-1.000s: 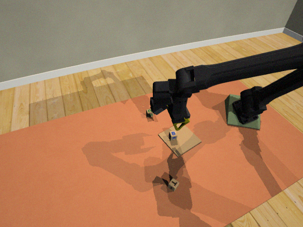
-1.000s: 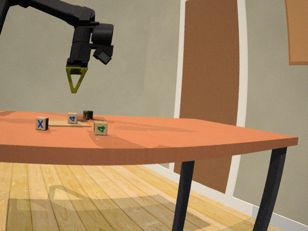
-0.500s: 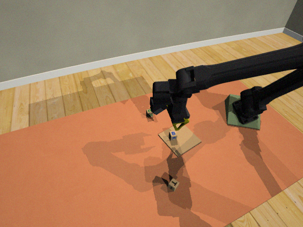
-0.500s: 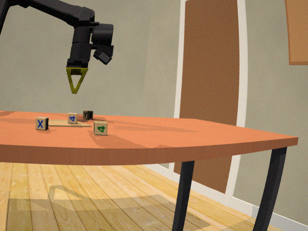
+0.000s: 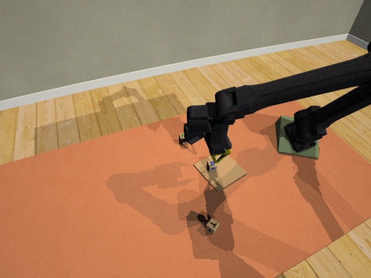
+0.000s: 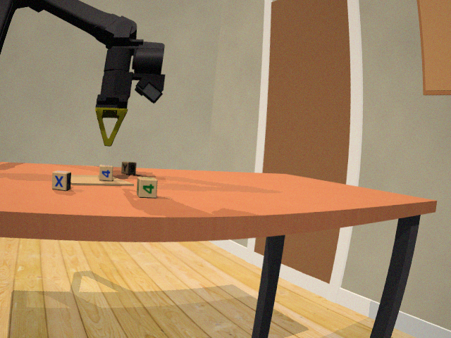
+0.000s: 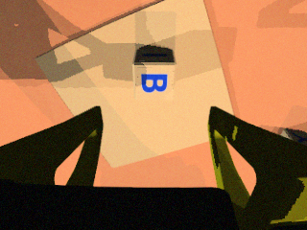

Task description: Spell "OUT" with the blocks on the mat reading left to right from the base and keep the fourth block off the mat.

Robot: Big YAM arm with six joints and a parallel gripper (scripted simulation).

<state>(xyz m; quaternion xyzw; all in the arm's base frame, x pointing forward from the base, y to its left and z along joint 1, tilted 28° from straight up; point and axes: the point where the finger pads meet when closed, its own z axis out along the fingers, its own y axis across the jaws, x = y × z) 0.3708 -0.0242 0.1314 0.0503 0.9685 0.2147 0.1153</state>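
The wooden block is 60 mm below my hand. From my hand the other things lie so: O block: 90 mm behind, 140 mm to the right, 70 mm below; tan mat: 30 mm behind, 10 mm to the left, 80 mm below.
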